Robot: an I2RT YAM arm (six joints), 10 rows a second.
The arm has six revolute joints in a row. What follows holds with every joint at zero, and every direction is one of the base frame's. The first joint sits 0.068 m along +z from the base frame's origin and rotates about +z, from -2.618 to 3.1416 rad. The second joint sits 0.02 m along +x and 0.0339 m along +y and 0.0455 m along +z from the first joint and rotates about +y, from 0 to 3.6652 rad. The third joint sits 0.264 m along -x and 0.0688 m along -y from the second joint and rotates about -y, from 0 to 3.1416 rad. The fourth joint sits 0.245 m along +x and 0.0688 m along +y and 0.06 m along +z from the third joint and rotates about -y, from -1.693 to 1.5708 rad. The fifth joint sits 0.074 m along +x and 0.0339 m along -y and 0.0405 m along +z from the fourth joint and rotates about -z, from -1.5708 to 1.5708 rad. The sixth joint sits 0.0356 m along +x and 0.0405 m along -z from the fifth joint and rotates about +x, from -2.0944 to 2.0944 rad. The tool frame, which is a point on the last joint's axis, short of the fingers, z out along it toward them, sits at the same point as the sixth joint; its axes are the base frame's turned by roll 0, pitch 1.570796 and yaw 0 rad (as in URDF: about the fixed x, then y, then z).
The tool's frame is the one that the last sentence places.
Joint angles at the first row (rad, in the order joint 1, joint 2, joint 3, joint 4, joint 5, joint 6):
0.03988 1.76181 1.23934 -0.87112 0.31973 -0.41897
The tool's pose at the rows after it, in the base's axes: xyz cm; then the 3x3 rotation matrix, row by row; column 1 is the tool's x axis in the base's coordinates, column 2 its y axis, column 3 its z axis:
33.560, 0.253, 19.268; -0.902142, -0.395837, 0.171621; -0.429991, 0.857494, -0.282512; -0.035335, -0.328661, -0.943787
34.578, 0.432, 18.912; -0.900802, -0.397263, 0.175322; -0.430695, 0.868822, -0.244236; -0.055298, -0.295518, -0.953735
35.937, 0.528, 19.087; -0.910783, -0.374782, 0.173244; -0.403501, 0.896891, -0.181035; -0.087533, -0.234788, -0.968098
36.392, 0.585, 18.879; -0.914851, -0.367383, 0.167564; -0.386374, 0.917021, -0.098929; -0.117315, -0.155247, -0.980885
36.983, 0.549, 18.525; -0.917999, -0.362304, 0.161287; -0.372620, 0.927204, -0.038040; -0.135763, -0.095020, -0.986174
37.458, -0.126, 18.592; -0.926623, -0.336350, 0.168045; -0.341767, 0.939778, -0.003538; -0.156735, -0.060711, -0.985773
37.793, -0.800, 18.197; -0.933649, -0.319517, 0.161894; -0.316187, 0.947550, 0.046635; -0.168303, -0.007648, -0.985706
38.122, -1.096, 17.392; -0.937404, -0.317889, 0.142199; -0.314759, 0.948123, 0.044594; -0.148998, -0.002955, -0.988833
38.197, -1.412, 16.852; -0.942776, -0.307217, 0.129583; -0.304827, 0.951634, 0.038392; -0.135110, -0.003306, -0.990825
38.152, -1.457, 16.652; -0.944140, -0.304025, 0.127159; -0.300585, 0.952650, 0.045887; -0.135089, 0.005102, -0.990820
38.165, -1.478, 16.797; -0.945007, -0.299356, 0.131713; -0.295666, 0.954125, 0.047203; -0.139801, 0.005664, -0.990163
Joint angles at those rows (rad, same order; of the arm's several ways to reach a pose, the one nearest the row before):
0.03818 1.78324 1.25221 -0.87110 0.29303 -0.42557
0.03831 1.82241 1.28777 -0.86400 0.25348 -0.42130
0.03318 1.86983 1.35864 -0.88864 0.18778 -0.38951
0.02618 1.88969 1.37860 -0.89313 0.10347 -0.37282
0.01880 1.91664 1.40156 -0.89434 0.04108 -0.36356
-0.00308 1.93035 1.42274 -0.89433 0.00302 -0.35183
-0.02595 1.94979 1.43391 -0.89337 -0.05084 -0.34771
-0.03334 1.97839 1.44259 -0.89373 -0.04933 -0.35358
-0.04102 1.99251 1.44134 -0.89126 -0.04369 -0.35070
-0.04295 1.99437 1.43582 -0.88668 -0.05133 -0.34830
-0.04364 1.99146 1.43737 -0.88663 -0.05293 -0.34382

